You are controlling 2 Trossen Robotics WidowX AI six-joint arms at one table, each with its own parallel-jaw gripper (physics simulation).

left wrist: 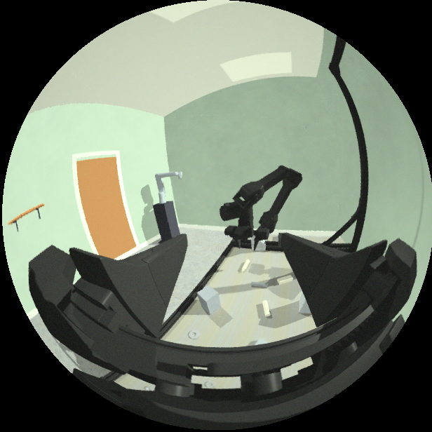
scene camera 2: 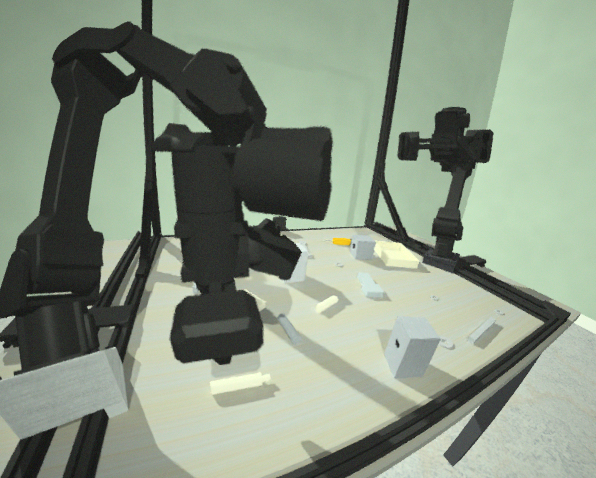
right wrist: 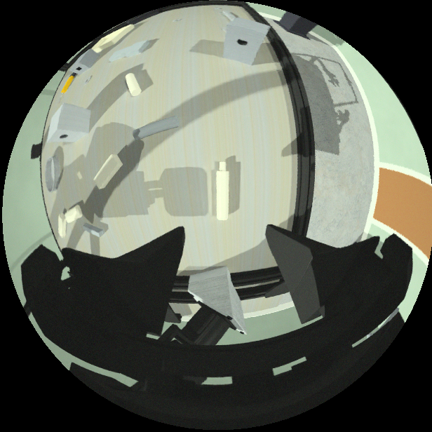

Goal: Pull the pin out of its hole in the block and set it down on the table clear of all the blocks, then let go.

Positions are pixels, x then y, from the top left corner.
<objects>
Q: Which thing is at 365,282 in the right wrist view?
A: My right gripper.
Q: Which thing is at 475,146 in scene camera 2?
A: My left gripper.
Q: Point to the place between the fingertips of my right gripper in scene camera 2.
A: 222,339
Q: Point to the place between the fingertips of my left gripper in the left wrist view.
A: At 235,238
</objects>
